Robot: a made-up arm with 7 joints.
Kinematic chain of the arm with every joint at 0, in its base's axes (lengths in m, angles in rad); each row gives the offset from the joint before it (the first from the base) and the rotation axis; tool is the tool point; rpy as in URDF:
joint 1: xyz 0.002 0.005 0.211 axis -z
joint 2: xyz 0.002 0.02 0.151 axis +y
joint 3: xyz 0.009 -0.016 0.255 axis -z
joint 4: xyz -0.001 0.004 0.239 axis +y
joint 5: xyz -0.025 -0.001 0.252 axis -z
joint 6: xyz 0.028 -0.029 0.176 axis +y
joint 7: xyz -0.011 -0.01 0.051 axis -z
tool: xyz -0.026 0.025 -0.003 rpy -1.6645 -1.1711 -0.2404
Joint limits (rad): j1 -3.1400..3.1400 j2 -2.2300..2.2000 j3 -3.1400..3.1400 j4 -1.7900..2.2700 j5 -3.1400..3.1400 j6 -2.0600..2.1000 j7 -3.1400..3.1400
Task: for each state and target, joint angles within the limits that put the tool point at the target. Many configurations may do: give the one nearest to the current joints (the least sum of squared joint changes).
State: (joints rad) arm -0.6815 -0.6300 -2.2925 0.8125 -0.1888 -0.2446 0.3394
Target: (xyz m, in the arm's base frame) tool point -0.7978 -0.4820 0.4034
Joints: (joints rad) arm -0.7095 -1.3677 -2.4022 0.5324 -0.1806 -0.1251 0.3435
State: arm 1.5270 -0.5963 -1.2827 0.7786 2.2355 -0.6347 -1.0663
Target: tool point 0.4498 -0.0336 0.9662
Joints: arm 1.9541 -0.3480 -1.2586 1.3797 2.3130 -0.5808 -1.0347
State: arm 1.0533 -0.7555 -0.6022 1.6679 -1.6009 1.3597 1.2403
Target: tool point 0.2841 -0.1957 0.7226
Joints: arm 1.3080 -0.2244 -0.3813 2.0859 -1.5263 1.3175 1.2246
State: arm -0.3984 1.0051 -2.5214 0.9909 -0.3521 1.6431 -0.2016
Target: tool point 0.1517 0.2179 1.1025
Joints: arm -0.3277 0.8256 -2.7577 1.0986 -0.3929 1.6692 -0.1853
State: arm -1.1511 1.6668 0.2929 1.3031 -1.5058 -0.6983 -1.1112
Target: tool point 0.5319 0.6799 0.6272
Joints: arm -1.0633 0.9983 0.4019 0.5888 -1.4225 -0.5389 -1.0717
